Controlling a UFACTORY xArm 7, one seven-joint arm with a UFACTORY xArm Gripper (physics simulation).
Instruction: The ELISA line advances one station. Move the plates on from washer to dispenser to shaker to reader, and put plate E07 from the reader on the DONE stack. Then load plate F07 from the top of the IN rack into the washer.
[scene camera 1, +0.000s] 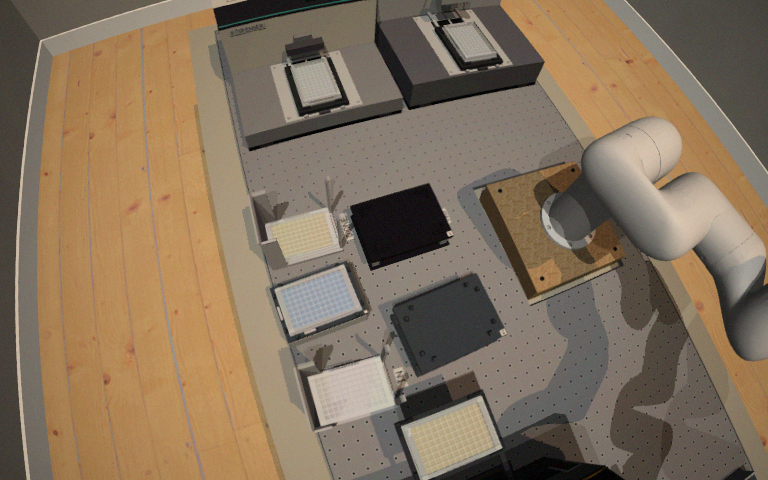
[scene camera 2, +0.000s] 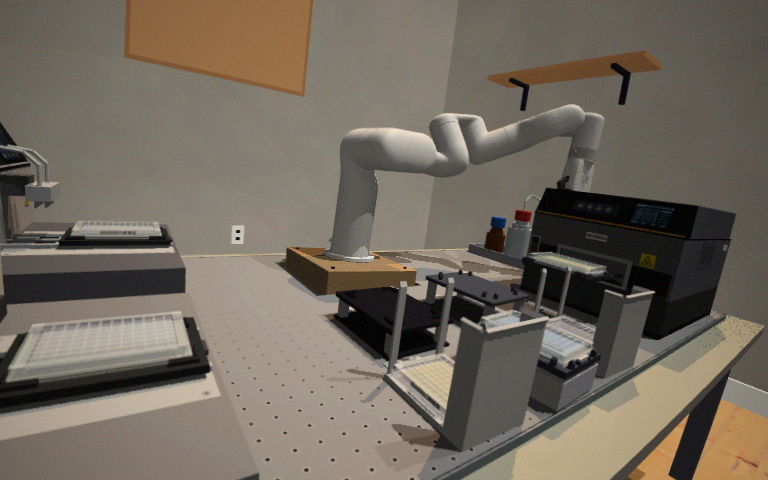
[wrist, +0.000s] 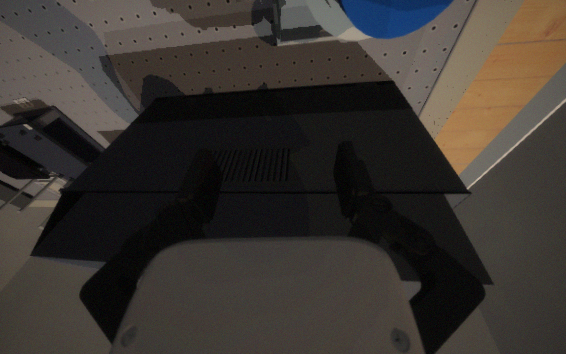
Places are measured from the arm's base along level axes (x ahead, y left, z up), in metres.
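Pixels of known places: gripper, fingertip midpoint: (wrist: 275, 159); arm's base, origin of the base link: (scene camera 1: 567, 221) (scene camera 2: 348, 256).
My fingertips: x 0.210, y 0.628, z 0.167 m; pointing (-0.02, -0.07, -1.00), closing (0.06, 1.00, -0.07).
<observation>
For each thing: its top centre in the pictures, then the offset to it from my fingertips.
- black instrument, middle of its top: (wrist: 259, 297) (scene camera 2: 640, 199) dx +0.205, dy -0.052, dz +0.065 m
- blue plate, middle of its top: (scene camera 2: 535, 329) (scene camera 1: 317, 298) dx +0.307, dy -0.643, dz -0.136 m
- white plate, middle of its top: (scene camera 1: 350, 390) (scene camera 2: 582, 332) dx +0.307, dy -0.483, dz -0.170 m
- black raised platform, middle of its top: (scene camera 2: 388, 298) (scene camera 1: 408, 217) dx +0.101, dy -0.739, dz -0.154 m
My gripper (wrist: 275, 159) is open and empty in the wrist view, over the dark vented back of the black instrument (wrist: 350, 125) (scene camera 2: 611, 240); its fingers are mostly hidden behind that instrument in scene camera 2. A yellow plate (scene camera 1: 453, 436) (scene camera 2: 568, 262) lies on the instrument's extended carrier. A blue plate (scene camera 1: 320, 300) sits on a clamped nest. A yellow plate (scene camera 1: 303, 234) (scene camera 2: 427, 379) lies in one walled rack, and a white plate (scene camera 1: 351, 390) in the other. Clear plates (scene camera 1: 317, 83) (scene camera 1: 471, 42) (scene camera 2: 107, 339) (scene camera 2: 116, 229) lie on two grey instruments. Plate labels are unreadable.
A black raised platform (scene camera 1: 402, 223) (scene camera 2: 390, 305) and a dark grey one (scene camera 1: 447, 322) (scene camera 2: 481, 286) stand beside the racks. A wooden base (scene camera 1: 515, 226) (scene camera 2: 317, 274) carries the arm. Bottles with blue (scene camera 2: 498, 221) and red caps (scene camera 2: 523, 215) stand near the black instrument.
</observation>
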